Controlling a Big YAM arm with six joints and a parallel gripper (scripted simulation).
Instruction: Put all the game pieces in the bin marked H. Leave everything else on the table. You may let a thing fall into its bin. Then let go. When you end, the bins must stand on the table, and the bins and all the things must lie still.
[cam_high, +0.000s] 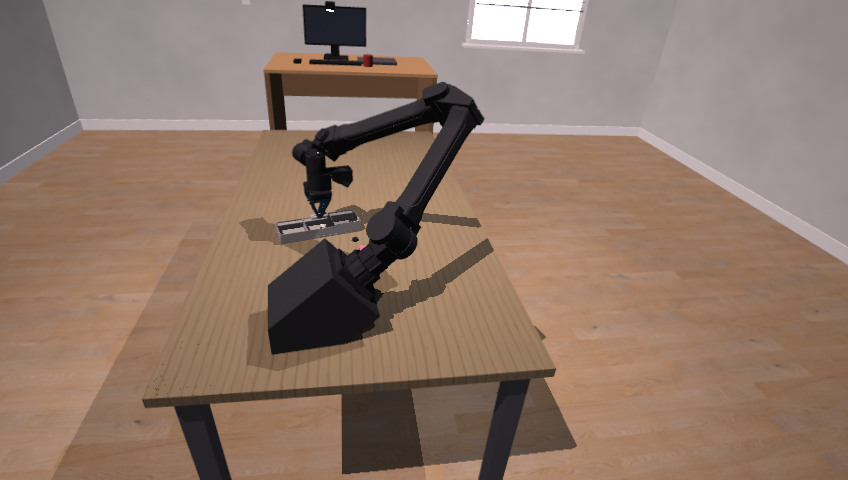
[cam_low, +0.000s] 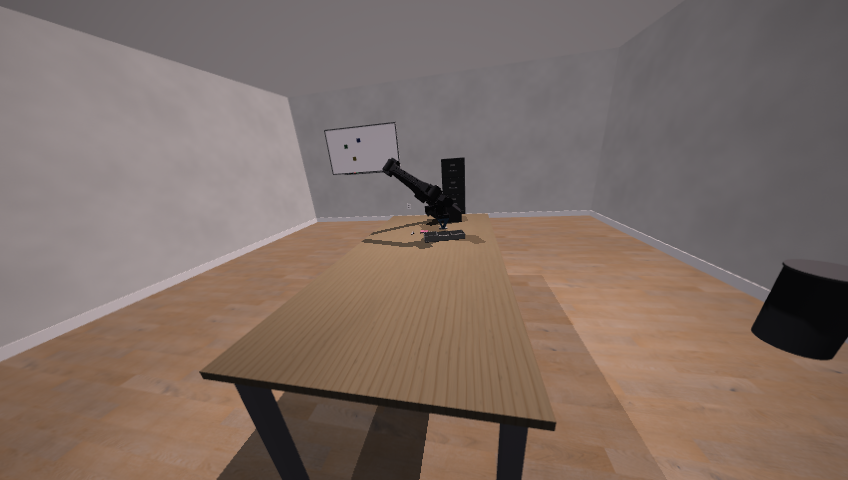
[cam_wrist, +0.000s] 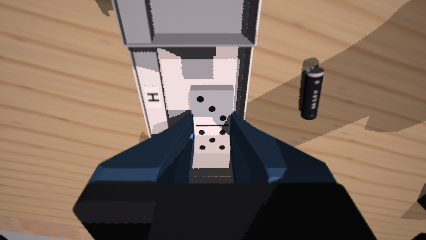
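Right now the grey three-bin tray is 1 cm ahead of my hand and 5 cm below it. Also, from my hand: small dark object: 6 cm behind, 11 cm to the right, 6 cm below; then black battery: 9 cm behind, 1 cm to the right, 6 cm below; then white domino: right at my hand.
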